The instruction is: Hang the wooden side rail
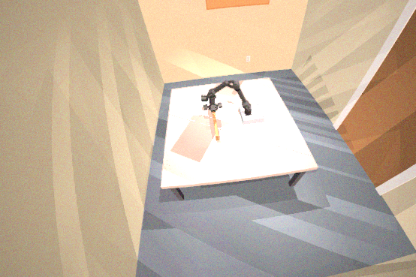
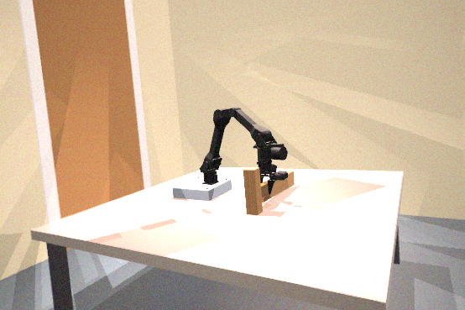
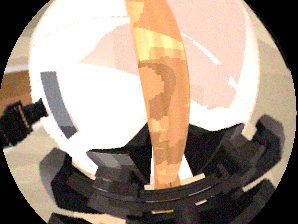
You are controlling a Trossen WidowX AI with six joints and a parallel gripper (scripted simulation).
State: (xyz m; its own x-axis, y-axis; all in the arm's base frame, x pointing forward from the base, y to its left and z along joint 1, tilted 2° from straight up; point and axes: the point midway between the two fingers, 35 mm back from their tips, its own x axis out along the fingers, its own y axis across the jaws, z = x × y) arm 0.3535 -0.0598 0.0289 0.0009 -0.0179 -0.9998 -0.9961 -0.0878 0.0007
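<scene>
The wooden headboard post lies 130 mm to the right of my gripper tip, 40 mm above it and 10 mm ahead of it.
</scene>
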